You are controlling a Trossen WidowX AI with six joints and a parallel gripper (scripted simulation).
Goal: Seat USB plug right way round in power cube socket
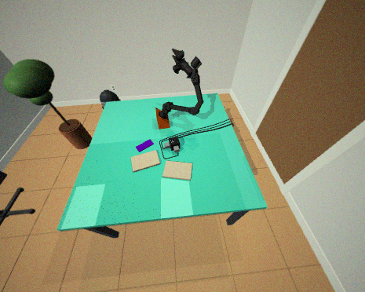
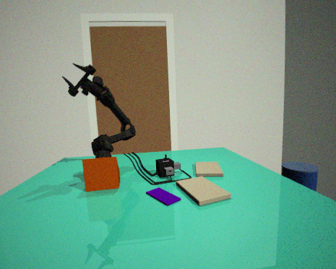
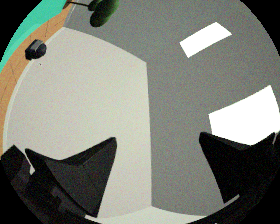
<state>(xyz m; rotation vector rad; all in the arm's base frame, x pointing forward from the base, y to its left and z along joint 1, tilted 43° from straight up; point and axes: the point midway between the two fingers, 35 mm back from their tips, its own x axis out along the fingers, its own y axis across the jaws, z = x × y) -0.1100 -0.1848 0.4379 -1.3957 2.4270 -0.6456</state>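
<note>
My gripper tip is now 470 mm short of the usb plug, 470 mm above it and 60 mm to the left of it. Also, from my gripper tip: purple card (550 mm below, 430 mm ahead, 290 mm to the right).
</note>
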